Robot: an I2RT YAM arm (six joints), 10 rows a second.
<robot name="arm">
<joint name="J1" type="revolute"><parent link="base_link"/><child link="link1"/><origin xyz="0.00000 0.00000 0.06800"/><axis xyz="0 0 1"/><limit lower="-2.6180" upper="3.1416"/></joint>
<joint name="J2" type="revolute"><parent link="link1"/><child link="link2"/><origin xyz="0.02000 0.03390 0.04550"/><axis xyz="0 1 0"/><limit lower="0.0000" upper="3.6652"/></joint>
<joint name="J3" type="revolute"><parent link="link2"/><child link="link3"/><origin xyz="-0.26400 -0.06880 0.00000"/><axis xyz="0 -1 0"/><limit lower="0.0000" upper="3.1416"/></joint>
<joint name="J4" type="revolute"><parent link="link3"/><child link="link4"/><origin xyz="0.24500 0.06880 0.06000"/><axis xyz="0 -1 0"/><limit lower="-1.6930" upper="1.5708"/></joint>
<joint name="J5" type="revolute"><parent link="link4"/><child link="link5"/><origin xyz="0.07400 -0.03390 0.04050"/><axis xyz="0 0 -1"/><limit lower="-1.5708" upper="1.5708"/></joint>
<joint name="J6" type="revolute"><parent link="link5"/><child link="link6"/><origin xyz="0.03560 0.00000 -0.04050"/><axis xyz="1 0 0"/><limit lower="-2.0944" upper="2.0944"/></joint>
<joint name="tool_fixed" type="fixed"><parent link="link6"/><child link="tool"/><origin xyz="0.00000 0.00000 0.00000" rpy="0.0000 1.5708 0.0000"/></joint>
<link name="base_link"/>
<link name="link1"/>
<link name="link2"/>
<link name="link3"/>
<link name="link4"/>
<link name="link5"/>
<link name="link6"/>
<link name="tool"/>
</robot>
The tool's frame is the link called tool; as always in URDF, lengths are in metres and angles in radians.
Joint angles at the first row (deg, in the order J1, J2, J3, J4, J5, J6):
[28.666, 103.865, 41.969, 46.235, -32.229, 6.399]
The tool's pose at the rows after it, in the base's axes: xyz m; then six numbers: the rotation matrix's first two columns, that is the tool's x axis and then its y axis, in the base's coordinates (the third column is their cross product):
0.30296 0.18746 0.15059 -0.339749 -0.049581 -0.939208 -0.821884 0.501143 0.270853
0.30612 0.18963 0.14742 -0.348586 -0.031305 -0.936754 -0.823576 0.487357 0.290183
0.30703 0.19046 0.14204 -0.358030 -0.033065 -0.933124 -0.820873 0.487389 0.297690
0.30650 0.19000 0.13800 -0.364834 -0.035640 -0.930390 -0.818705 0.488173 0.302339
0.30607 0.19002 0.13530 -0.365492 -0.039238 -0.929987 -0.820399 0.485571 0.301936
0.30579 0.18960 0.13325 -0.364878 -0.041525 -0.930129 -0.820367 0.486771 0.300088
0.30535 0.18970 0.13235 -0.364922 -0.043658 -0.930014 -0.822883 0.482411 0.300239
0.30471 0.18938 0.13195 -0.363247 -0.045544 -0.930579 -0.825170 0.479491 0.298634
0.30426 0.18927 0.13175 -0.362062 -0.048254 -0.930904 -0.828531 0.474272 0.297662
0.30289 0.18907 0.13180 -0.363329 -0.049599 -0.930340 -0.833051 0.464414 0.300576
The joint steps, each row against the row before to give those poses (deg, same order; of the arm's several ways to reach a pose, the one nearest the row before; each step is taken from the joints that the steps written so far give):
[-0.004, 1.647, 0.477, 2.326, -0.371, 1.752]
[-0.009, 1.591, 0.592, 1.941, -0.851, 1.486]
[0.043, 1.162, 0.081, 0.653, -0.035, 0.230]
[-0.027, 0.599, -0.302, 0.494, -0.045, 0.064]
[0.021, 0.456, -0.171, 0.427, -0.180, -0.169]
[-0.035, 0.313, -0.189, 0.364, 0.032, -0.179]
[0.025, 0.137, -0.089, 0.157, -0.273, -0.088]
[-0.012, -0.019, -0.177, 0.137, -0.201, -0.155]
[-0.010, -0.020, -0.081, 0.001, -0.355, -0.172]
[0.026, -0.164, -0.266, 0.105, -0.626, 0.041]

